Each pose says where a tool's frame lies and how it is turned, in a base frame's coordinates. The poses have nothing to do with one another.
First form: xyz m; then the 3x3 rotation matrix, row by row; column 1 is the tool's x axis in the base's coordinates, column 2 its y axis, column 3 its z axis. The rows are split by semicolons.
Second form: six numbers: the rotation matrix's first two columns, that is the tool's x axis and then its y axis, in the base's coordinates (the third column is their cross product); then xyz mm. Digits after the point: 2 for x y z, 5 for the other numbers.
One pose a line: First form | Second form
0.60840 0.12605 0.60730; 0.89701 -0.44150 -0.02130; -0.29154 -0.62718 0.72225; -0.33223 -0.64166 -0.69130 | 0.89701 -0.29154 -0.33223 -0.44150 -0.62718 -0.64166 608.40 126.05 607.30
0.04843 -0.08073 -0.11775; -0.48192 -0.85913 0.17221; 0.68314 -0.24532 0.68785; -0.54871 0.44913 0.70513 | -0.48192 0.68314 -0.54871 -0.85913 -0.24532 0.44913 48.43 -80.73 -117.75
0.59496 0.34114 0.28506; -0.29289 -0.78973 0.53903; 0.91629 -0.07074 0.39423; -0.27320 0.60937 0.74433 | -0.29289 0.91629 -0.27320 -0.78973 -0.07074 0.60937 594.96 341.14 285.06
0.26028 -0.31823 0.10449; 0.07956 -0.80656 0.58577; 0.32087 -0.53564 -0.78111; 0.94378 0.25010 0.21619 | 0.07956 0.32087 0.94378 -0.80656 -0.53564 0.25010 260.28 -318.23 104.49
